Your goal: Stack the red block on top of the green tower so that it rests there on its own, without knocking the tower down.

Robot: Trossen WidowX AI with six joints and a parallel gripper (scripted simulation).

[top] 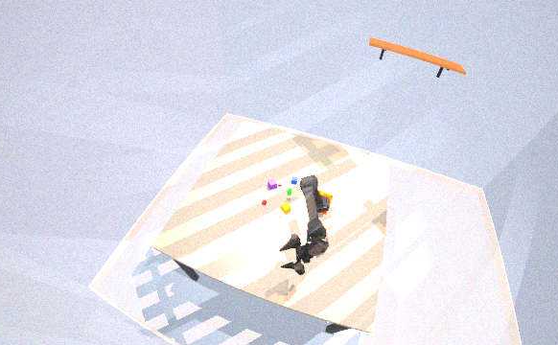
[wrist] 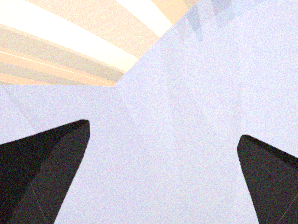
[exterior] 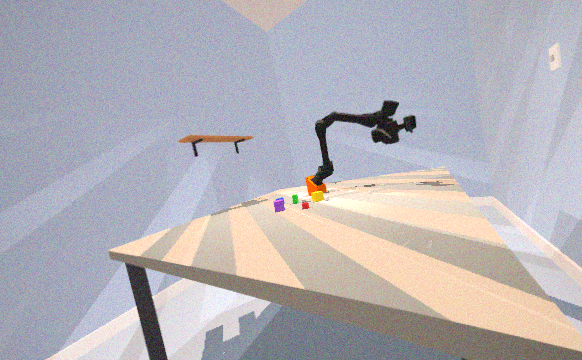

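The red block is 380 mm to the right of my gripper tip, 270 mm ahead of it and 220 mm below it. The rest, counted from my gripper tip: blue block (620 mm to the right, 210 mm below, 160 mm ahead); then yellow block (390 mm to the right, 210 mm below, 130 mm ahead); then purple block (520 mm to the right, 280 mm ahead, 200 mm below).
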